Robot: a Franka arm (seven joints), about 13 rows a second.
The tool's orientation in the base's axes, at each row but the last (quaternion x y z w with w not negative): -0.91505 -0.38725 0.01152 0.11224; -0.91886 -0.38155 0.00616 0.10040; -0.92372 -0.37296 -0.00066 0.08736; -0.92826 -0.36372 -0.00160 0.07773; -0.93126 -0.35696 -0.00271 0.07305; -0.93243 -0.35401 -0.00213 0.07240
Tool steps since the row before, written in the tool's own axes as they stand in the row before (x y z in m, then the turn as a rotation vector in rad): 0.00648 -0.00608 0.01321 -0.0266 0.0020 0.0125; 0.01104 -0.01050 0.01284 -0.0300 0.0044 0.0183; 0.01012 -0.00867 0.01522 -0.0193 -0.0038 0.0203; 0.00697 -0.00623 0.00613 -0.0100 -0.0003 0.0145; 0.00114 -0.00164 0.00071 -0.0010 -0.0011 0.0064; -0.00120 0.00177 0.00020 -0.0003 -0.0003 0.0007
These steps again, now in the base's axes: -0.00119 0.01131 -0.01114 -0.0186 -0.0178 -0.0144; -0.00065 0.01729 -0.00987 -0.0198 -0.0208 -0.0207; 0.00036 0.01556 -0.01292 -0.0178 -0.0073 -0.0207; 0.00059 0.01010 -0.00475 -0.0083 -0.0044 -0.0149; -0.00027 0.00206 -0.00042 -0.0018 0.0010 -0.0062; 0.00026 -0.00207 -0.00050 -0.0005 0.0001 -0.0007
